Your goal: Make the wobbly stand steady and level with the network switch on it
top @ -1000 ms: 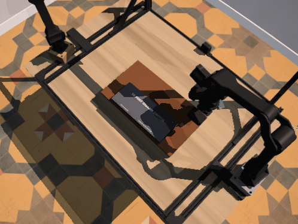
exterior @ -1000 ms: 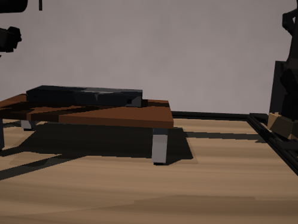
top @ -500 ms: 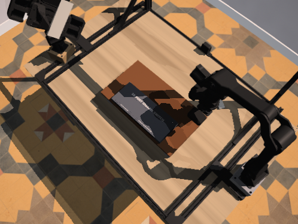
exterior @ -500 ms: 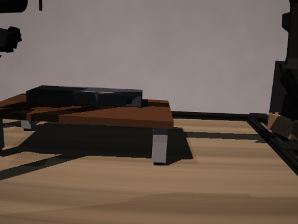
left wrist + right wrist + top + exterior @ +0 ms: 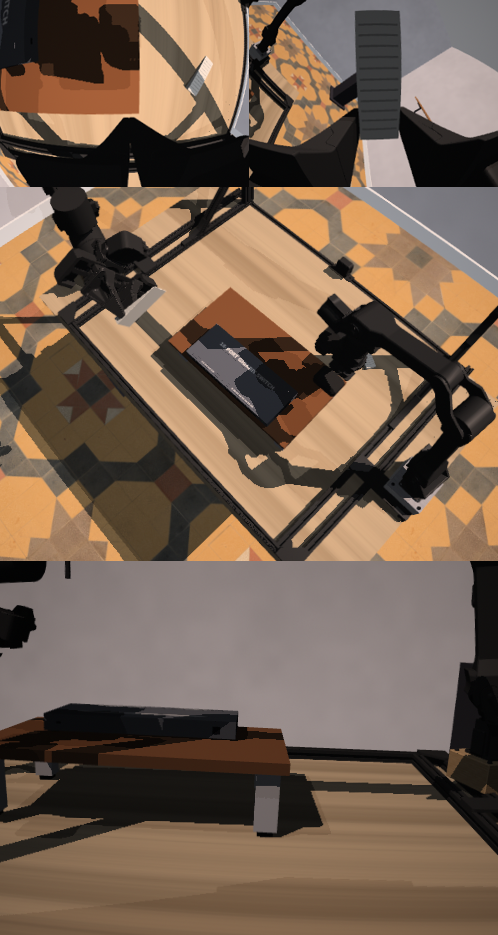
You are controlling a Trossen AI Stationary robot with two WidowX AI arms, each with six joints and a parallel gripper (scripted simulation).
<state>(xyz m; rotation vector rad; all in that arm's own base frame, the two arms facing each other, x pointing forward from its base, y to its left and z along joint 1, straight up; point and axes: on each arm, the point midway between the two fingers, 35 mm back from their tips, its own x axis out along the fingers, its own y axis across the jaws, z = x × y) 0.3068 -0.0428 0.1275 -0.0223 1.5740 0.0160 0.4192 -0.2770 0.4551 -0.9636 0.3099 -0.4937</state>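
Now: the white wedge 10 mm behind my right hand, 40 mm to the left of it and 10 mm above it. Round my right hand: stand 220 mm behind, 120 mm to the left, 470 mm below; network switch 160 mm behind, 110 mm to the left, 410 mm below.
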